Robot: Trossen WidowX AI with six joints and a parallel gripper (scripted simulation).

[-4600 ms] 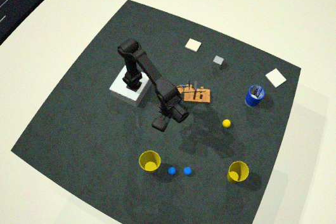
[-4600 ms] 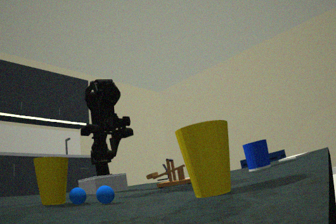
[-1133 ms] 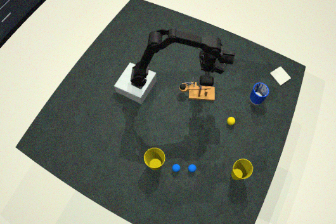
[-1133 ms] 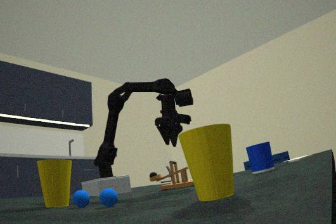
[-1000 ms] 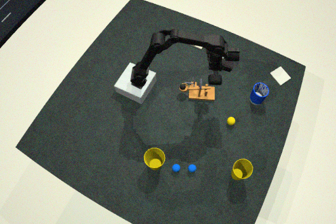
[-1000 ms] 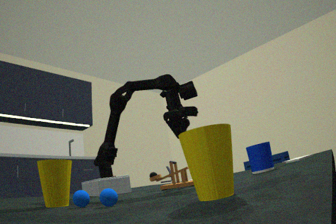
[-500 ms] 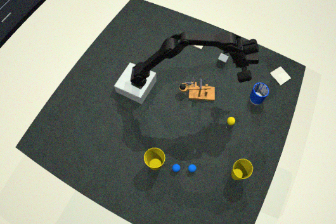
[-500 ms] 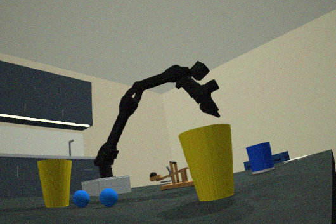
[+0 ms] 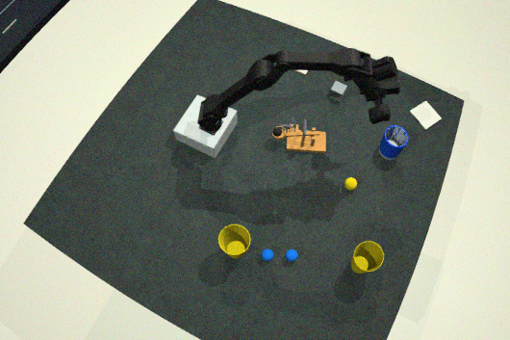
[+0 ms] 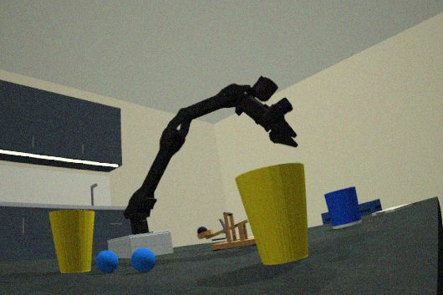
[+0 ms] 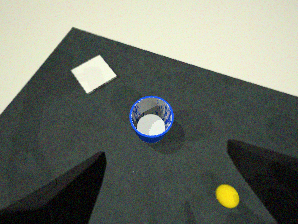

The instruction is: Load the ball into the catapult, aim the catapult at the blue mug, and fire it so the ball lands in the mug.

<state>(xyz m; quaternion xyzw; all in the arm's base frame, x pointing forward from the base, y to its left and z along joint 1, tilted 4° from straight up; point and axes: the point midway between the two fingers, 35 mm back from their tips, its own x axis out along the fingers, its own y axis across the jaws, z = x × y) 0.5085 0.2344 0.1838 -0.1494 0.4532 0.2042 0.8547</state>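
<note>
Right now the dark ball is 31 cm behind my gripper tip, 21 cm below it and 14 cm to the right of it. The rest, counted from my gripper tip: blue mug 24 cm below, 8 cm ahead, 4 cm to the left; then yellow ball 25 cm below, 17 cm to the right; then wooden catapult 25 cm behind, 22 cm below, 10 cm to the right.
</note>
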